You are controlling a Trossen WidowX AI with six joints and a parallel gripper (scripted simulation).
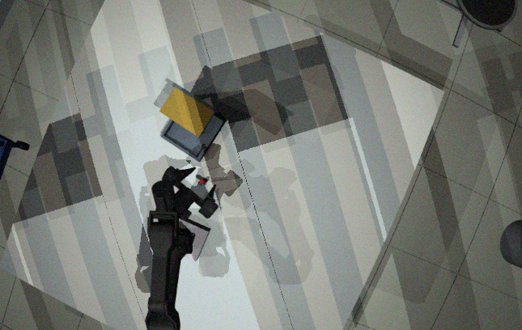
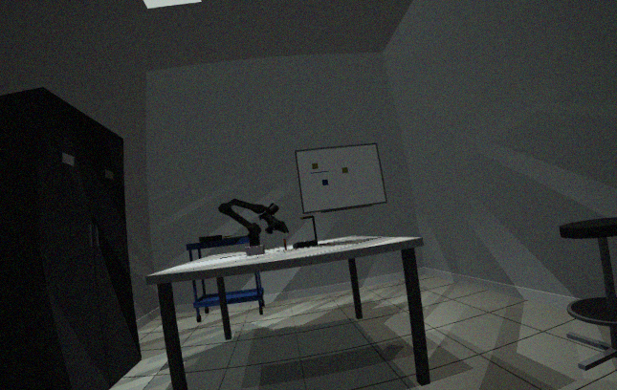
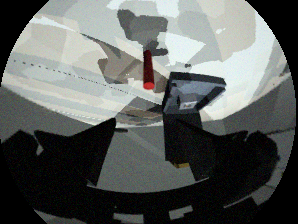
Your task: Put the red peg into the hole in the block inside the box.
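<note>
The red peg lies 20 mm behind my gripper tip, 10 mm to the left of it and 80 mm below it. Also, from my gripper tip: yellow roof (160 mm ahead, 100 mm to the left, 90 mm above).
</note>
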